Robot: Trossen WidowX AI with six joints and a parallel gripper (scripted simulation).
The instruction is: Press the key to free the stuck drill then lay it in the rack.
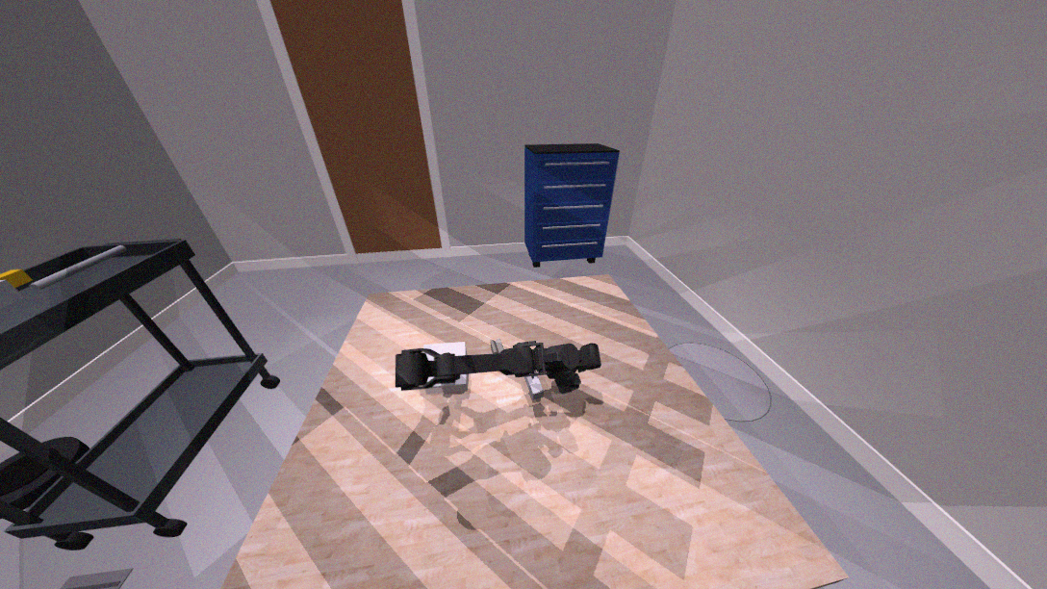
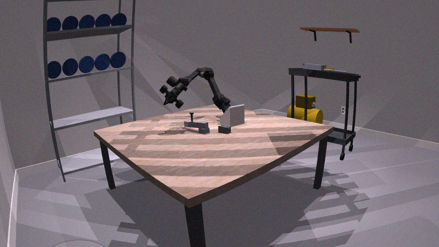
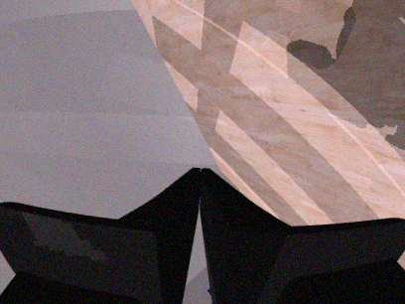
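The black key is 16 cm behind my gripper tip, 8 cm to the left of it and 10 cm below it. Round my gripper tip: long grey fixture 16 cm behind, 12 cm to the left, 15 cm below; drill 17 cm behind, 14 cm to the left, 14 cm below; grey rack 26 cm behind, 27 cm to the left, 17 cm below.
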